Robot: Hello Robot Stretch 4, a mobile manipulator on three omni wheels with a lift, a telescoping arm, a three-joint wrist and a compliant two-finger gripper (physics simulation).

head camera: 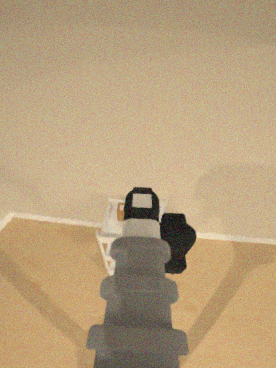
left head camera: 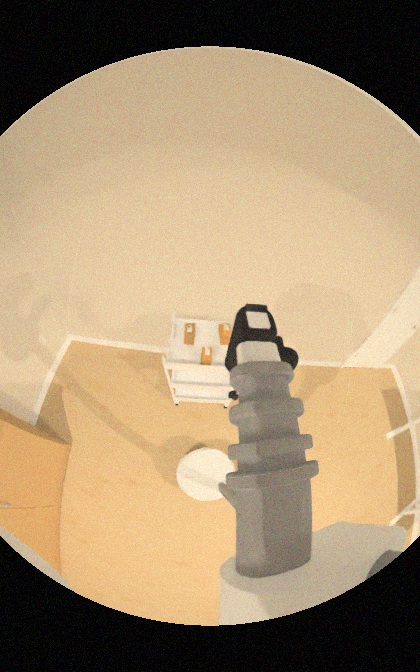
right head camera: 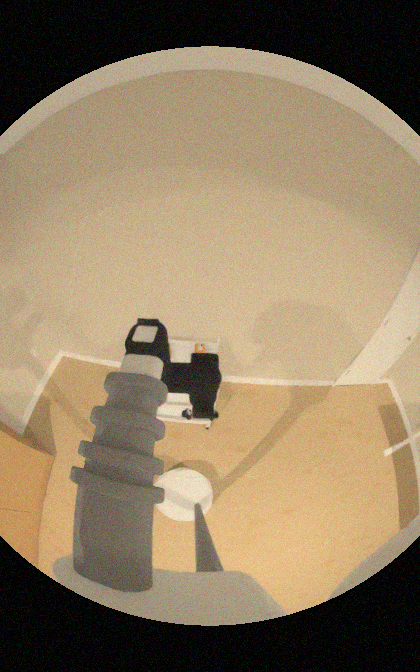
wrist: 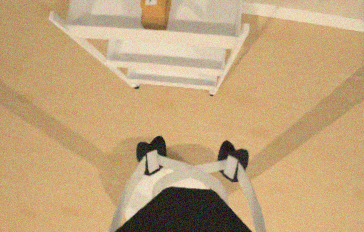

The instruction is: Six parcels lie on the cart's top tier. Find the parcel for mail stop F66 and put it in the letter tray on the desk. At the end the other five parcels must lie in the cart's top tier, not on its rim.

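Places are measured from the robot's base along level axes (x back, y right, z up), in centimetres.
Pixels of known places: gripper, between the fingertips: (wrist: 192, 151).
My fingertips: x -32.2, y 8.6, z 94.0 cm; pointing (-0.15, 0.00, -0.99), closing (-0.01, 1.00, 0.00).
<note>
Behind a point stands the place of what it marks.
The white cart (head camera: 104, 233) @(x -65.1, y -24.2, z 63.5 cm) (left head camera: 195, 366) (wrist: 200, 35) @(x -57.8, y 8.6, z 69.6 cm) stands against the far wall. In the left head view, one orange-brown parcel (left head camera: 189, 337) lies at the back left of its top tier, another parcel (left head camera: 206, 356) near the front, and a third parcel (left head camera: 224, 335) beside the arm. A parcel also shows in the head view (head camera: 120, 212) @(x -76.3, y -14.1, z 72.9 cm), the right head view (right head camera: 200, 348) and the wrist view (wrist: 155, 17) @(x -62.4, y -2.9, z 68.5 cm). Their label text cannot be read. The arm hides part of the tier. My gripper (wrist: 192, 151) @(x -32.2, y 8.6, z 94.0 cm) (right head camera: 201, 415) is open and empty, in front of the cart. The letter tray does not show.
A white round object (left head camera: 200, 475) (right head camera: 185, 500) (wrist: 137, 202) @(x -1.6, y -14.0, z 18.7 cm) stands in front of the cart, below the gripper in the wrist view. Wooden furniture (left head camera: 35, 465) (right head camera: 22, 480) is at the lower left. White legs (left head camera: 402, 430) (right head camera: 400, 445) of furniture show at the right edge.
</note>
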